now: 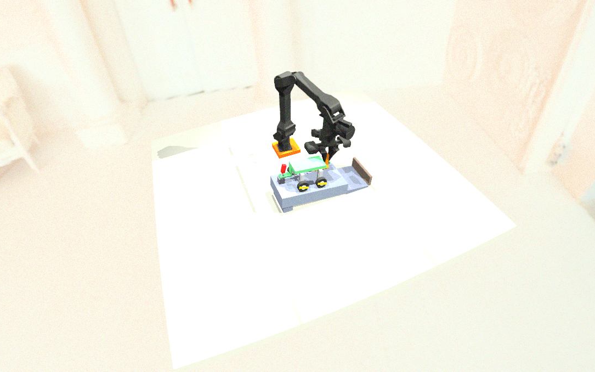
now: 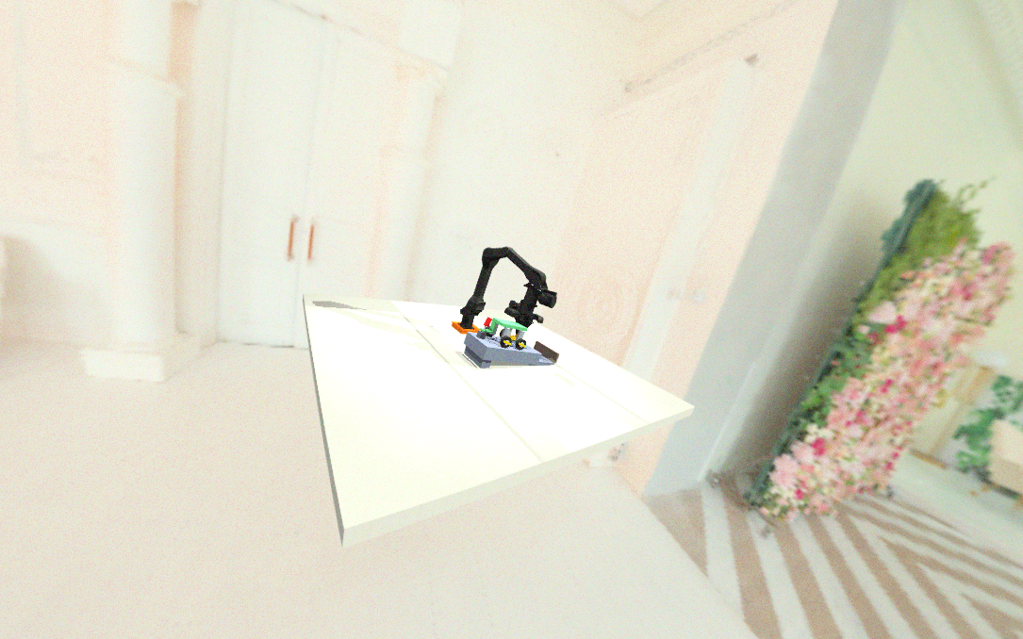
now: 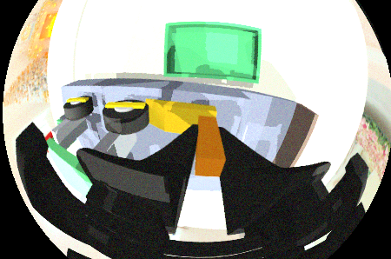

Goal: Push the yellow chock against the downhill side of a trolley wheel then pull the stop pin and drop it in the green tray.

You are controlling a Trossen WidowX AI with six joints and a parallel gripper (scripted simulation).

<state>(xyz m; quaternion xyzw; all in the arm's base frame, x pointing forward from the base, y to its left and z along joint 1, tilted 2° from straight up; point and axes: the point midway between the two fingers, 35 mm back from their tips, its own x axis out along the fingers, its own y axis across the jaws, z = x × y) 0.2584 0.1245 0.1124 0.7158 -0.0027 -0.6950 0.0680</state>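
Now: the yellow chock 2 cm to the right of my gripper tip and 1 cm below it. From my gripper tip the other things lie so: grey-blue ramp 10 cm to the right, 6 cm ahead, 4 cm below; then green tray 10 cm below, 6 cm behind, 1 cm to the right; then trolley 10 cm to the right, 6 cm ahead, 2 cm above.
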